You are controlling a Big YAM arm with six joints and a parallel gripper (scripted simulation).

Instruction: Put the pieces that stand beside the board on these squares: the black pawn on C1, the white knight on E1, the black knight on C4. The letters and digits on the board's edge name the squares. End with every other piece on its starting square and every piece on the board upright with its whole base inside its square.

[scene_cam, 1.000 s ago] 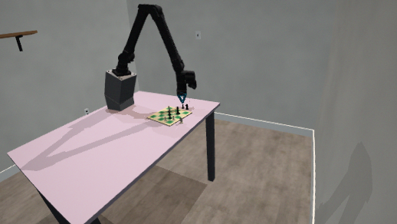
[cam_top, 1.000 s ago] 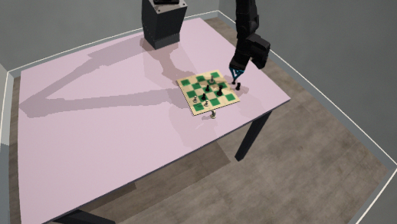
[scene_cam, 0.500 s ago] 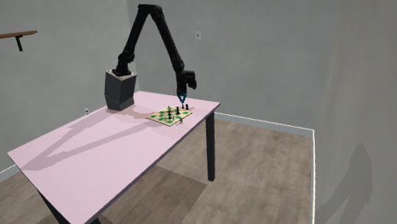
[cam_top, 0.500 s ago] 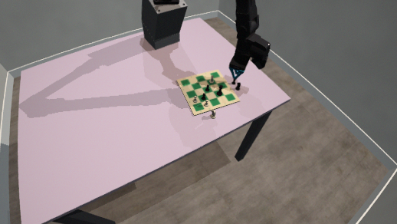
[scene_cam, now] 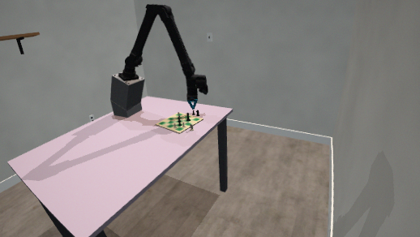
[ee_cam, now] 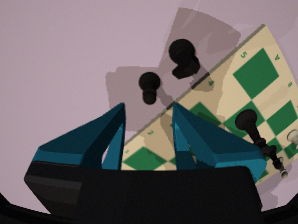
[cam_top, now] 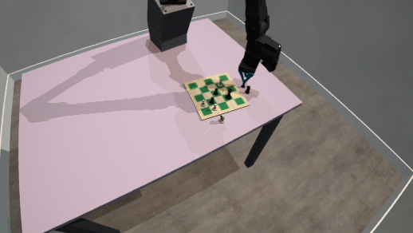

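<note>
Right now my hand is 4 cm short of the black knight and 4 cm above it. From my hand the other things lie so: white knight 15 cm ahead, 17 cm to the right, 4 cm below; chessboard 1 cm ahead, 14 cm to the right, 5 cm below.
</note>
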